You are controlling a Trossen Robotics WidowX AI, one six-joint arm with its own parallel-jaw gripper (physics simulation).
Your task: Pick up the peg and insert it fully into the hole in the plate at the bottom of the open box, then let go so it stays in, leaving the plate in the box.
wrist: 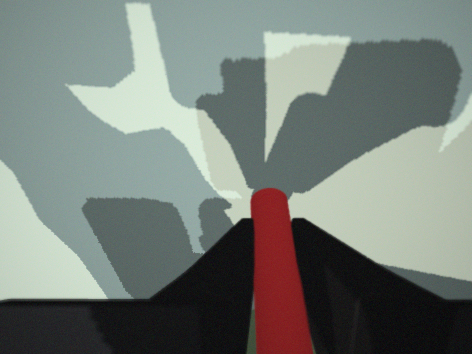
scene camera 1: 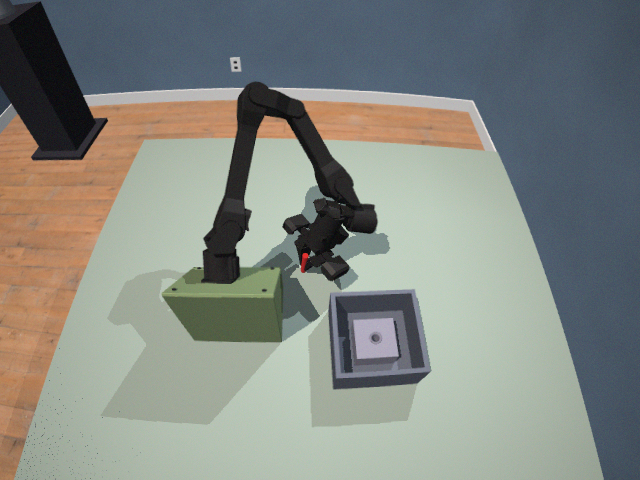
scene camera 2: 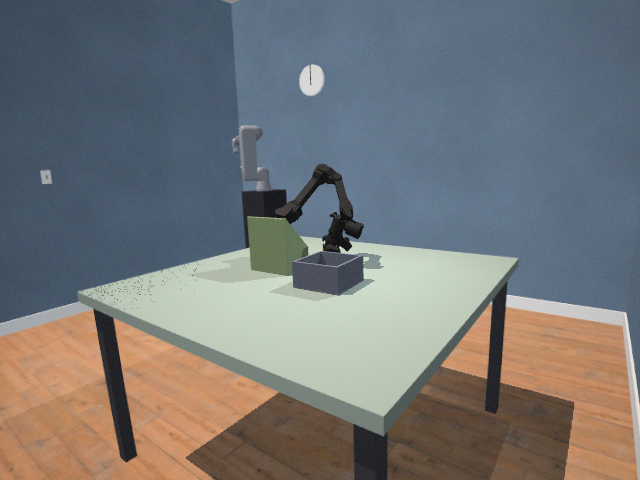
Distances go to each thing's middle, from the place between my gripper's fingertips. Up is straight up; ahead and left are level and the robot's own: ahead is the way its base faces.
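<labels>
Counting from my hand, I find the pale square plate (scene camera 1: 374,341) 19 cm to the right of it and 17 cm ahead of it, and 2 cm above it. There is a grey box (scene camera 1: 412,365) too, which from my hand is also 17 cm ahead and 19 cm to the right, though this box sits 3 cm above.
</labels>
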